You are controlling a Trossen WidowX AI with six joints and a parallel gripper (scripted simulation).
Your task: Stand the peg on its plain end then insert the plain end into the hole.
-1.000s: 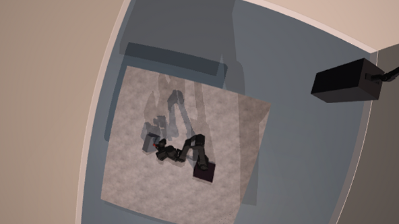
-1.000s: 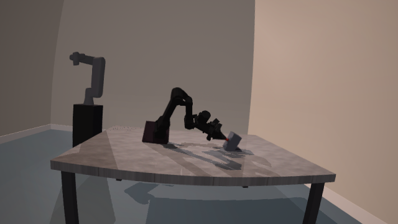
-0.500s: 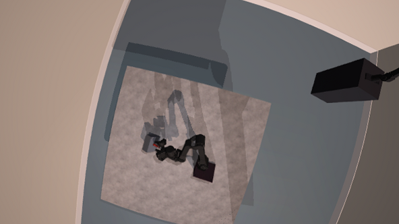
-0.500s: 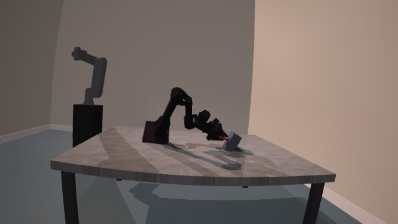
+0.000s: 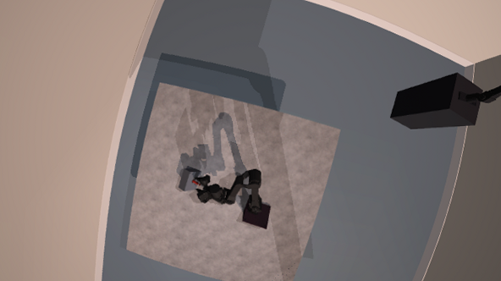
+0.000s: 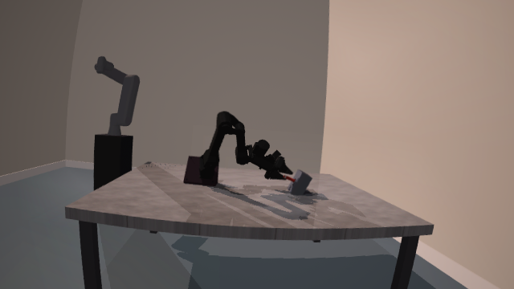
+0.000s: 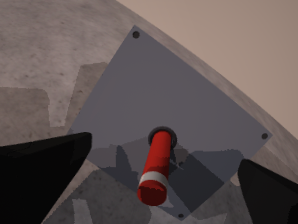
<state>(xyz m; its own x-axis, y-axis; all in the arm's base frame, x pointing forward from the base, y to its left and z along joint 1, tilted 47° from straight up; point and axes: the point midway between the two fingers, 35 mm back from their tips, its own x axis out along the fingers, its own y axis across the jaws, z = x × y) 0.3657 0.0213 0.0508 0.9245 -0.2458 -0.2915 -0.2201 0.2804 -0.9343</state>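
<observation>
My gripper tip is now 1 cm above the red peg. From my gripper tip the other things lie so: sloped panel 5 cm ahead, 3 cm below.
</observation>
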